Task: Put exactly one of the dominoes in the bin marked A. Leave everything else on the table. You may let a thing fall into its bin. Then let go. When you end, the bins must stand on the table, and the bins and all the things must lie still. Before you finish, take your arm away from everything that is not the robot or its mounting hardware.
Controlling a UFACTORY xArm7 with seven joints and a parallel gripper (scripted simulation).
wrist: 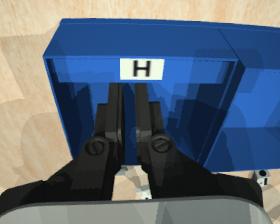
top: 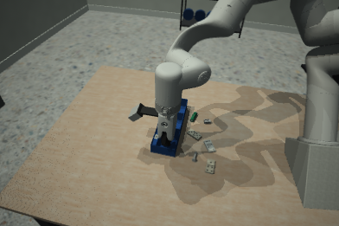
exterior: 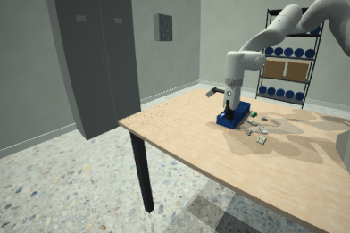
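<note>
Now: the white domino 150 mm behind my hand, 80 mm to the left of it and 30 mm below it. From my hand the other things lie so: grey bolt: 100 mm behind, 50 mm to the left, 30 mm below; then blue bin: 10 mm behind, 90 mm to the right, 10 mm below; then green battery: 100 mm behind, 150 mm to the right, 30 mm below.
</note>
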